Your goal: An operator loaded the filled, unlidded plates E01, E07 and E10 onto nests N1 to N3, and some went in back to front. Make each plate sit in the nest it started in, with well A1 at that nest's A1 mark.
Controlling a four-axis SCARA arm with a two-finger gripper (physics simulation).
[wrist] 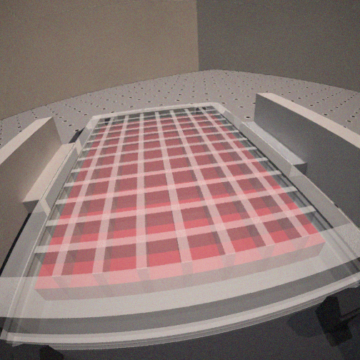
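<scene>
A clear, unlidded plate [150, 310] with a grid of red-filled wells fills the middle and bottom of the wrist view. My gripper [158, 120] is shut on this plate, with one finger pad pressed against each long side. The label and the A1 mark cannot be read, so I cannot tell which plate it is or which way round it sits. Dark parts of a nest [336, 317] show below the plate at the lower right; the rest of the nest is mostly hidden by the plate.
The perforated grey table top [170, 89] stretches behind the plate. A tan wall [95, 45] and a darker grey wall [280, 45] meet at a corner beyond it.
</scene>
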